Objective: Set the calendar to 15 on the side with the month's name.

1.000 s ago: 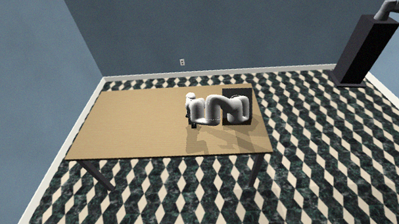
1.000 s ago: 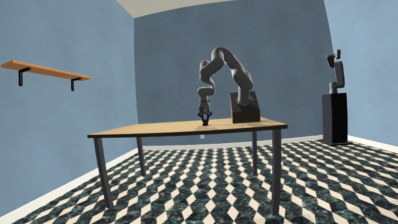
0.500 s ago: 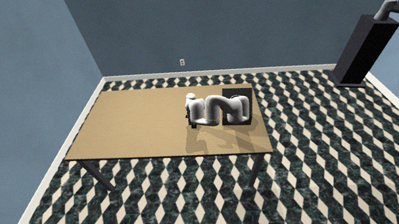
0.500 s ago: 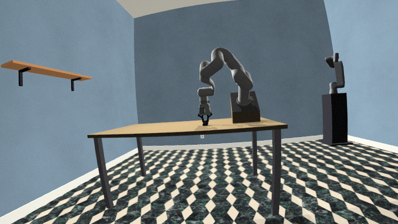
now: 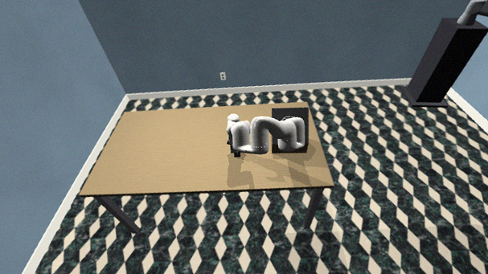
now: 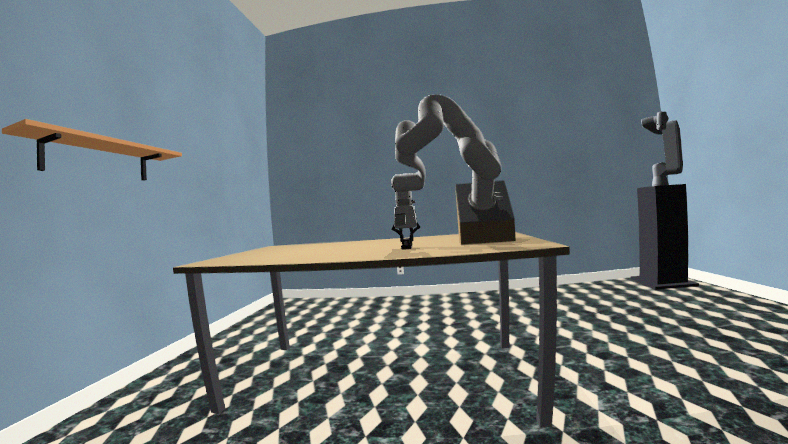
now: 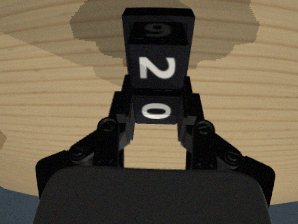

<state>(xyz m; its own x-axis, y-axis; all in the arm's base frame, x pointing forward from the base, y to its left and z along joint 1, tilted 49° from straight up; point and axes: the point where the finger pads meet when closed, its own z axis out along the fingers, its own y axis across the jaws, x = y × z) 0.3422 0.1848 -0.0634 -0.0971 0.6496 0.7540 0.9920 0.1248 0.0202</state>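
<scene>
Right now the black digit cube is 1 cm below my hand. The rest, counted from my hand: black cube (3 cm to the left, 1 cm below).
</scene>
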